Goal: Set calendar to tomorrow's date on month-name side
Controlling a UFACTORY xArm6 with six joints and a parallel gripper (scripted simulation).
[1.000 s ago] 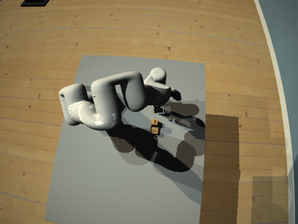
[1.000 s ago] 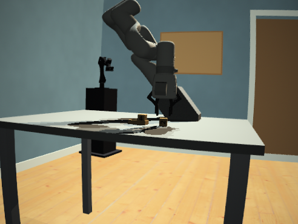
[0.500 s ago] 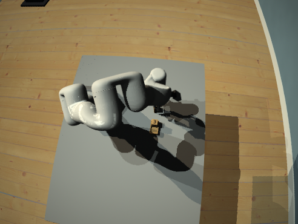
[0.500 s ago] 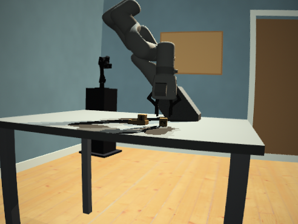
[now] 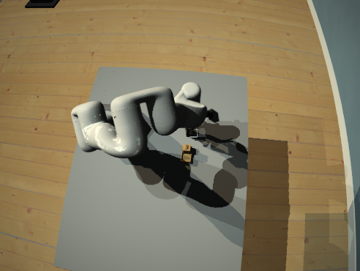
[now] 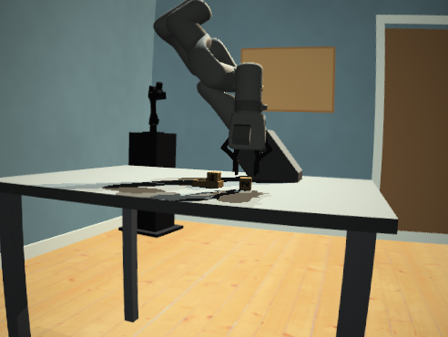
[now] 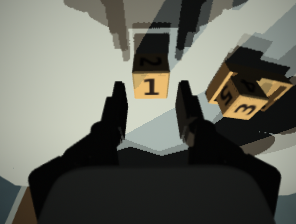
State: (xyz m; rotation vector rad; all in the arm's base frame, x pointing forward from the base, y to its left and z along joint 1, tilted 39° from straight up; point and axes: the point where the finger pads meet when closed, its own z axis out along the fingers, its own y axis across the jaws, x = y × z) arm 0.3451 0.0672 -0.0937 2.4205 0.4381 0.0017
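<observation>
My hand is 40 mm above the wooden number cube. Round my hand: wooden calendar tray: 10 mm ahead, 110 mm to the right, 50 mm below.
</observation>
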